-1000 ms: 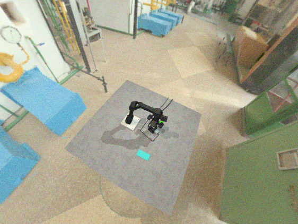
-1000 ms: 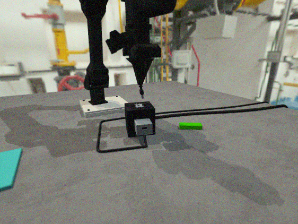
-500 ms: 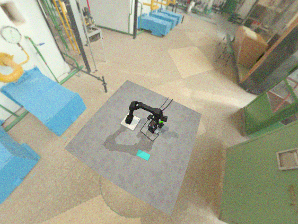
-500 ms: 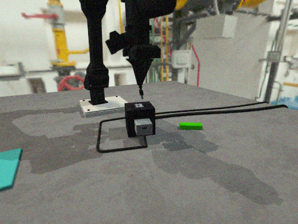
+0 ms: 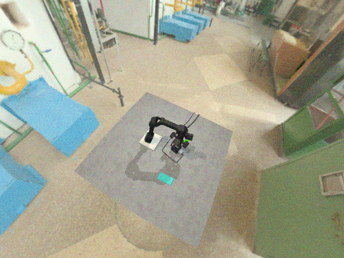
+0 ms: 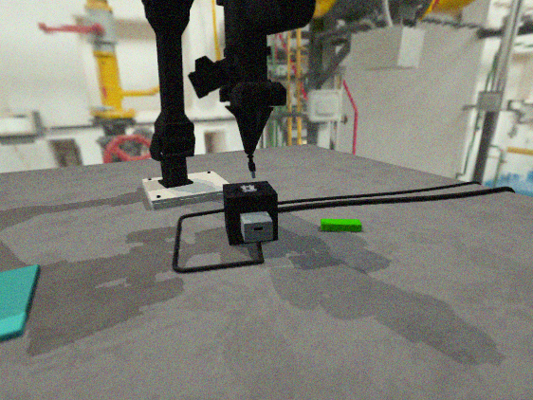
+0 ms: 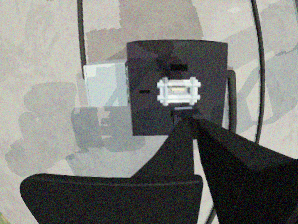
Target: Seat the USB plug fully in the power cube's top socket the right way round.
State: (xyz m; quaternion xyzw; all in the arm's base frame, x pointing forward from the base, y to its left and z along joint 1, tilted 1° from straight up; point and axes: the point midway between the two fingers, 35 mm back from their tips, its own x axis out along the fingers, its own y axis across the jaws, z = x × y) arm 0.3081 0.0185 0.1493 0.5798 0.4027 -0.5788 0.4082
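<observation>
Now: gripper tip 2 cm above the black USB plug. From my gripper tip the other things lie so: teal card: 33 cm to the right, 13 cm below; green block: 13 cm to the left, 13 cm below, 8 cm ahead; white-rimmed socket: 6 cm below.
</observation>
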